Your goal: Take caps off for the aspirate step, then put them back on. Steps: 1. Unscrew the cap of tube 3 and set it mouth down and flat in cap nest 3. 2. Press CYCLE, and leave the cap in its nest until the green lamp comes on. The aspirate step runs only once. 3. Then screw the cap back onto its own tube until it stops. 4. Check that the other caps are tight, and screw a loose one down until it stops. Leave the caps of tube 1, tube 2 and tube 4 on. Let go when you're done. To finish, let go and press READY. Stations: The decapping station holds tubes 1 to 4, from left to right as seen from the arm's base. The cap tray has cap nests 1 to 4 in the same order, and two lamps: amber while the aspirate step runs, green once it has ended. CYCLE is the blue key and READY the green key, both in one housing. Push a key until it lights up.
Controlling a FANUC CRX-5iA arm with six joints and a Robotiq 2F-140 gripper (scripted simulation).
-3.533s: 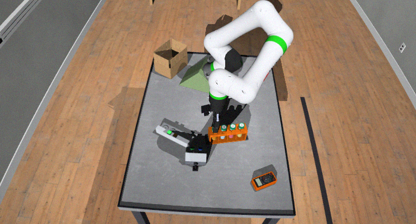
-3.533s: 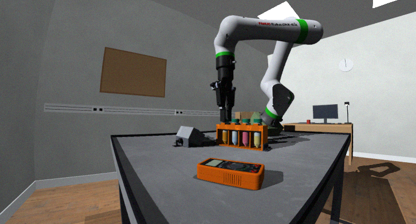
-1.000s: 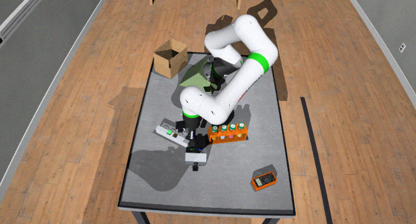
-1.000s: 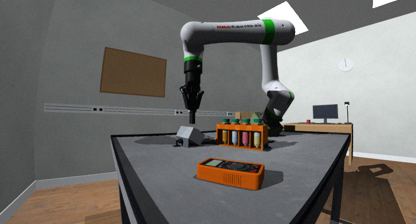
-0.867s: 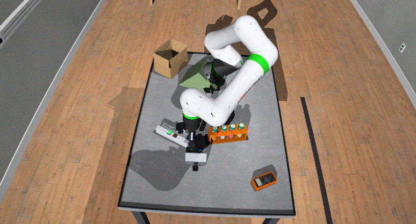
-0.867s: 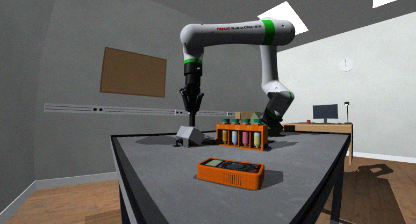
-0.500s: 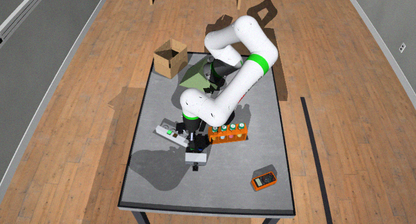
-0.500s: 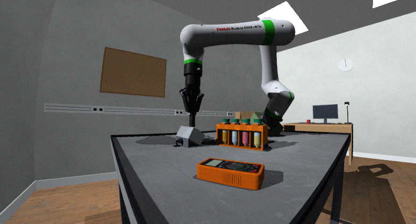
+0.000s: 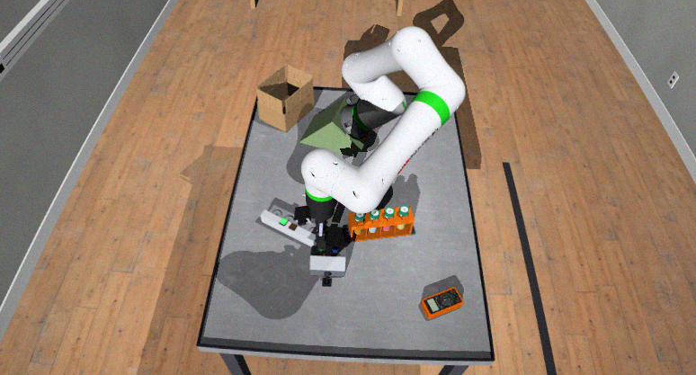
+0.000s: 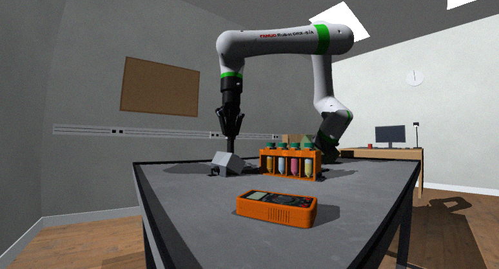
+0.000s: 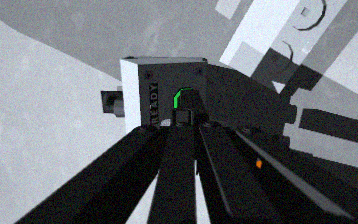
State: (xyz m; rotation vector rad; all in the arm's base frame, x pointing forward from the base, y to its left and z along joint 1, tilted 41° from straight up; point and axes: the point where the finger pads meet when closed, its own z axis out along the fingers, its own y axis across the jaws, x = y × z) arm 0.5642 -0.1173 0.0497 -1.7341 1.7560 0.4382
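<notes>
The key housing is 2 cm ahead of my hand, 2 cm to the left of it and 6 cm below it.
</notes>
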